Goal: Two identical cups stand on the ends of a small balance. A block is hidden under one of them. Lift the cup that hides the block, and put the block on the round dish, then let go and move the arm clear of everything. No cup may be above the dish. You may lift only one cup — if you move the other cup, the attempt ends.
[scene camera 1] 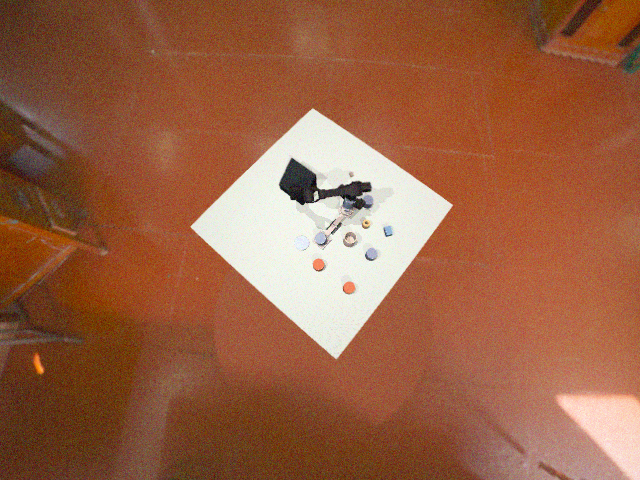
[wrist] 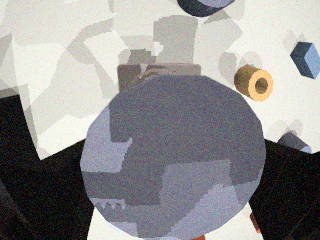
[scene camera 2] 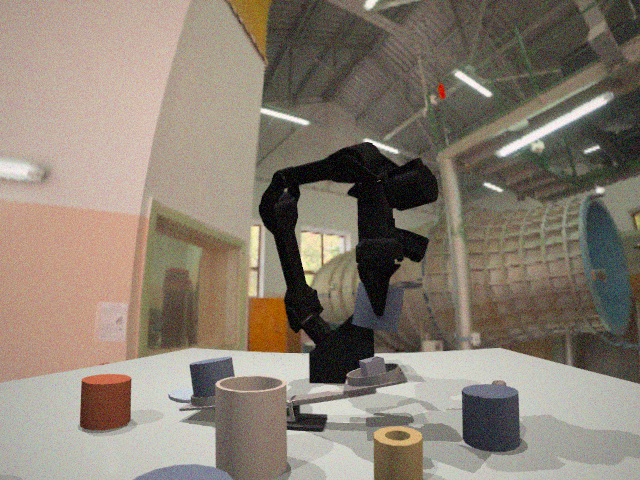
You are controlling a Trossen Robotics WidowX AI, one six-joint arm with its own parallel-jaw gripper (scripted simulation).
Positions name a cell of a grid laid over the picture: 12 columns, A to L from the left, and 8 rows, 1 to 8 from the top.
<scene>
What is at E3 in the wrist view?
A balance.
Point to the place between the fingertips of my gripper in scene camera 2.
At H6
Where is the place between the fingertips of my gripper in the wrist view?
G5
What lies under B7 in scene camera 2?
A red cylinder.
</scene>
